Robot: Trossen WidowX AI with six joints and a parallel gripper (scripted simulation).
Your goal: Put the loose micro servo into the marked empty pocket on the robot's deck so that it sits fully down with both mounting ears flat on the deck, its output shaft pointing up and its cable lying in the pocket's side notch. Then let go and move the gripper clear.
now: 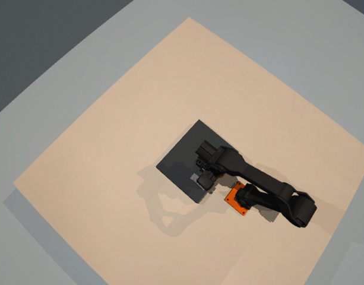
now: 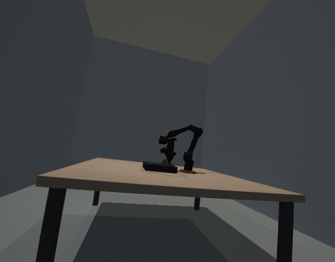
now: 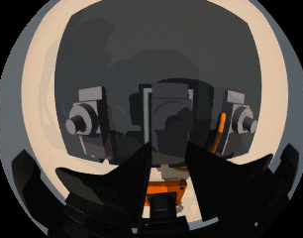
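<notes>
Now: gripper tip 120 mm short of the deck, 20 mm to the left of it and 30 mm above it.
</notes>
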